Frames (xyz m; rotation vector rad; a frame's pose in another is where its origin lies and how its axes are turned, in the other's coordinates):
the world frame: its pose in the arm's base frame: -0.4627 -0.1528 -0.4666 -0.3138 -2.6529 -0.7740
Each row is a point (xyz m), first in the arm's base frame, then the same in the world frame.
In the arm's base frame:
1: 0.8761 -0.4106 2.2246
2: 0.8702 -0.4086 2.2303
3: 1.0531 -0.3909 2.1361
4: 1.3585 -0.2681 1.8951
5: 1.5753 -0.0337 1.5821
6: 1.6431 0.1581 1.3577
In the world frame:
1: -0.1796 1.4733 -2.6265
2: -0.1717 1.4758 -2.6283
3: -0.3738 1.5018 -2.5948
4: -0.7343 1.5825 -2.4216
5: -1.0303 1.6941 -2.1056
6: -1.1600 1.7668 -1.8417

